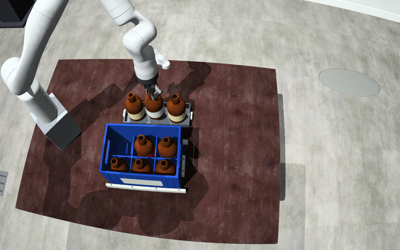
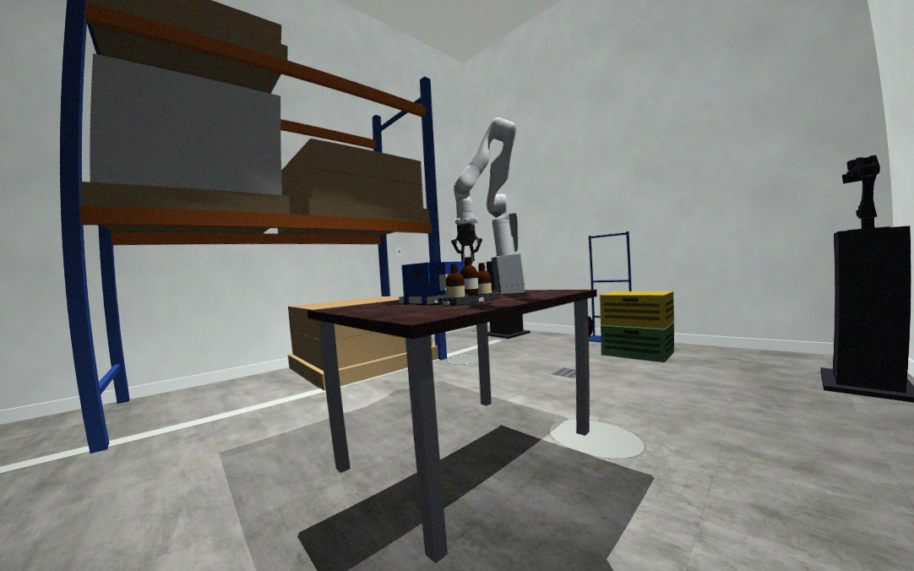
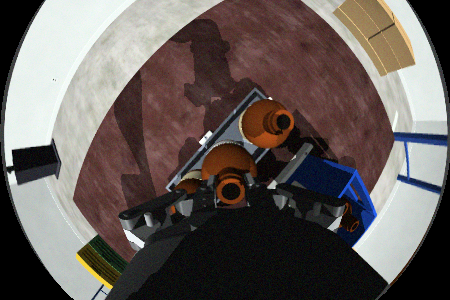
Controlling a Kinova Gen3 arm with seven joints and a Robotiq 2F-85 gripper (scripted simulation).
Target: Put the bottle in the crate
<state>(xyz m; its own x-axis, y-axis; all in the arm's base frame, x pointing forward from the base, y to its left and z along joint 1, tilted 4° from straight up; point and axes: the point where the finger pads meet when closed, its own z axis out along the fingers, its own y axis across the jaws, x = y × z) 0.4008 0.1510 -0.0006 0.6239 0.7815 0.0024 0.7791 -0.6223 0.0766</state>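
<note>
Now: hand 70 mm above the brown bottle. The rest, counted from my hand: grey tray (170 mm below); then crate (220 mm to the right, 100 mm below, 10 mm ahead).
</note>
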